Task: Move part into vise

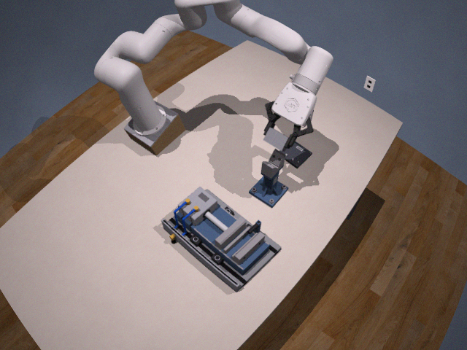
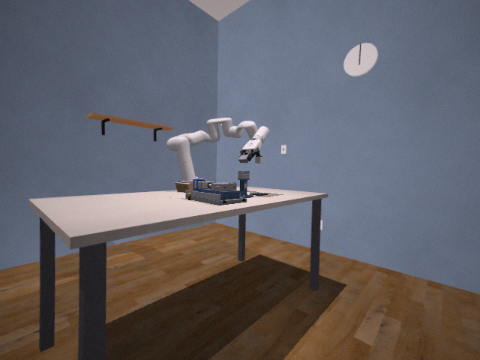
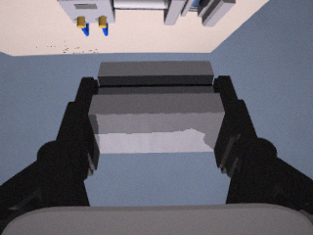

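My gripper is now 10 mm above the part. The rest, counted from my hand: white cylinder rod: 30 mm ahead, 230 mm to the right, 160 mm below; blue post: 110 mm ahead, 150 mm to the right, 180 mm below; work stop: 110 mm ahead, 180 mm to the right, 150 mm below.
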